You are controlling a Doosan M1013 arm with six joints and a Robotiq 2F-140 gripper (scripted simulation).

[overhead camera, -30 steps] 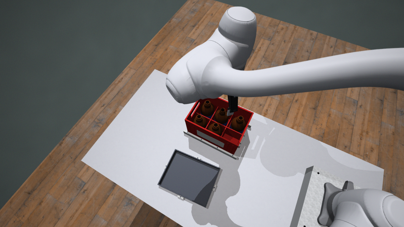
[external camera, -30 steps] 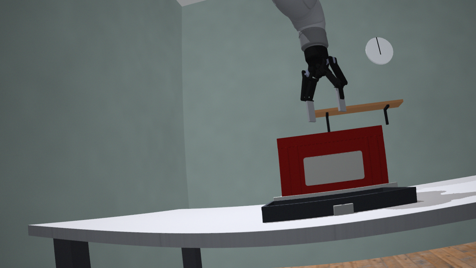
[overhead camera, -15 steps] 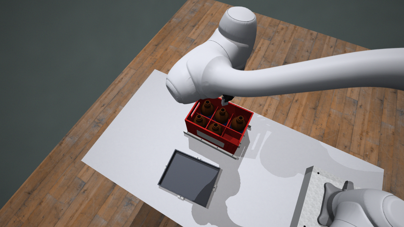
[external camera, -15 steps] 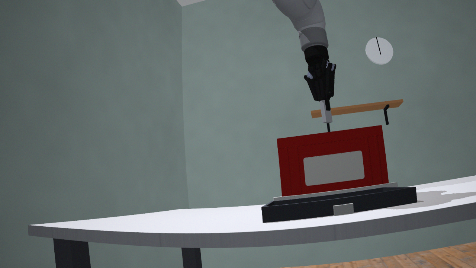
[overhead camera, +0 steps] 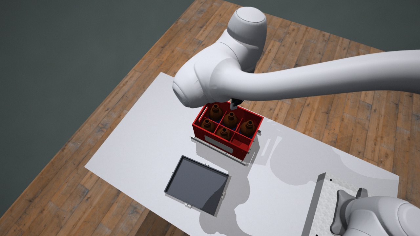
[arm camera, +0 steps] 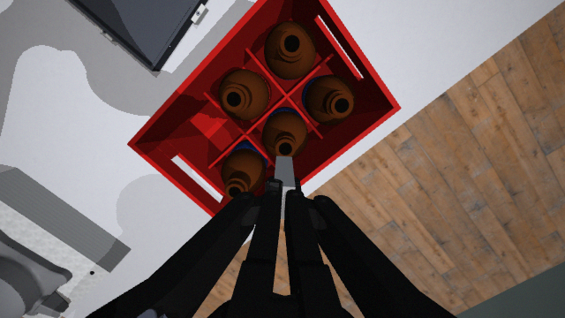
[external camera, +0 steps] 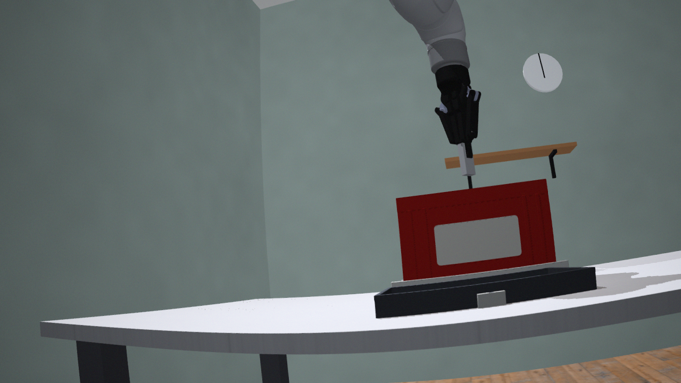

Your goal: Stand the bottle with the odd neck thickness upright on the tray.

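Right now my hand is 170 mm above the crate and 40 mm to the right of it. From my hand the other things lie so: dark tray 330 mm to the left, 250 mm below, 20 mm ahead.
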